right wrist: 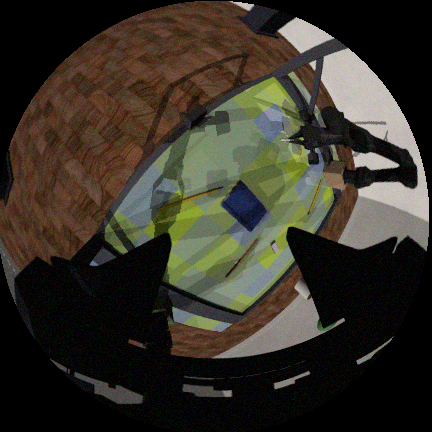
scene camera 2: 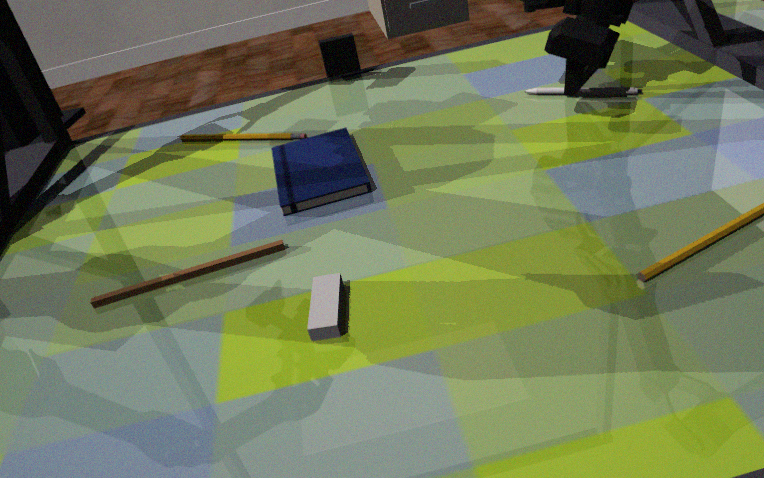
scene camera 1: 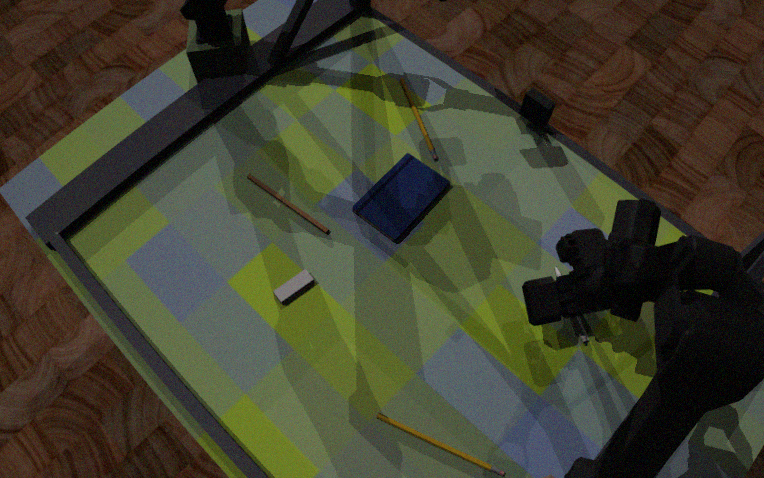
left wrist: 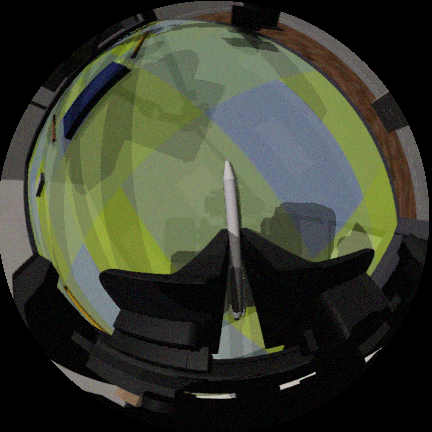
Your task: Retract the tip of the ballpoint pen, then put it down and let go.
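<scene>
The pen has a light front half with a cone tip and a dark rear half with a small button end. My left gripper is shut on its middle, fingers pointing down. The pen is roughly level, very near the table; whether it touches is unclear. In the left wrist view its cone points away, past the fingertips, and its button end lies back between the fingers. Whether the writing point sticks out is too small to tell. My right gripper is open and empty, high above the table's far end.
A blue notebook lies mid-table. A white eraser, a brown pencil and a yellow pencil lie around it. Another yellow pencil lies nearer the left arm.
</scene>
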